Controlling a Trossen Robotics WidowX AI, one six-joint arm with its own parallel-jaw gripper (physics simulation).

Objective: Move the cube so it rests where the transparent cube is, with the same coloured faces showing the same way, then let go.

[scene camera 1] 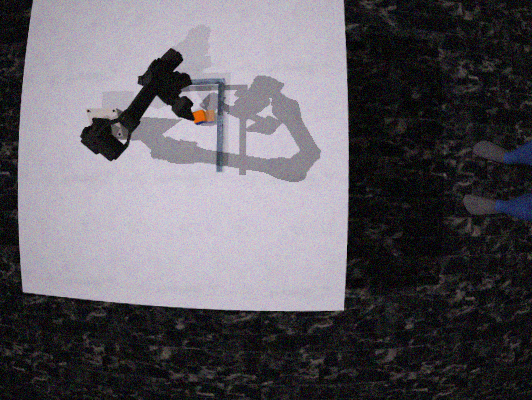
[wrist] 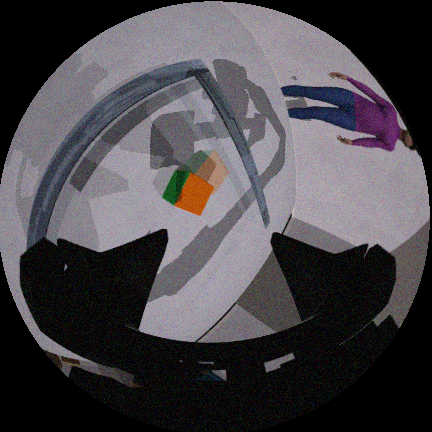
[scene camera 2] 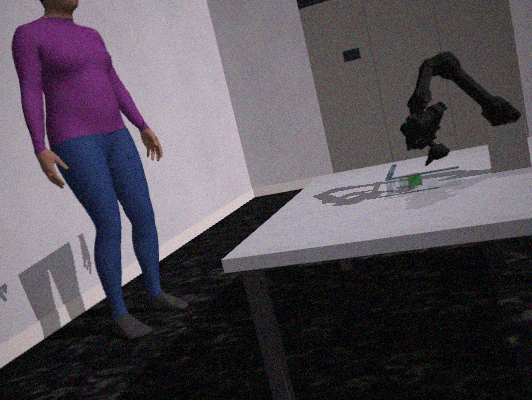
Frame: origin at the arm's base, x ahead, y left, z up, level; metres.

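Seen in the pictures: gripper, fingertip midpoint: (scene camera 1: 188,114) (wrist: 221,236) (scene camera 2: 417,157); arm's base at its link origin: (scene camera 2: 509,136).
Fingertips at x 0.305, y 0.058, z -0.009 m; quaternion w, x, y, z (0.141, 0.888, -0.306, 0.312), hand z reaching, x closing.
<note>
Pixels of each thing's top centre, then the offset from my fingertips to it. Level surfaces: height alone.
- solid cube at its top centre: (wrist: 195,195) (scene camera 1: 198,116) 0.022 m ahead, 0.007 m left, 0.056 m down
- transparent cube at its top centre: (wrist: 213,172) (scene camera 1: 208,115) 0.056 m ahead, 0.012 m left, 0.056 m down
- white table at its surface level: 0.096 m down
The solid cube (scene camera 1: 199,117) (scene camera 2: 415,180) (wrist: 194,194) rests on the table, with an orange top and a green side; a thin blue edge shows in scene camera 1. The transparent cube (scene camera 1: 210,115) (wrist: 218,172) is right beside it, to its right in scene camera 1, with a pale orange top and a greenish side. The two overlap partly in the wrist view. My gripper (wrist: 221,236) is open and empty, above the table close to the solid cube. In the wrist view, the cube shows beyond the fingertips, nearer the left one. The far finger is hard to tell apart in the scene views.
A blue-grey L-shaped bar frame (scene camera 1: 220,135) (wrist: 235,127) runs along two sides of the cubes; its offset shadow suggests that it is raised above the white table (scene camera 1: 175,240) (scene camera 2: 300,235). The arm casts broad shadows. A person (scene camera 2: 80,90) (wrist: 372,114) stands beyond the table.
</note>
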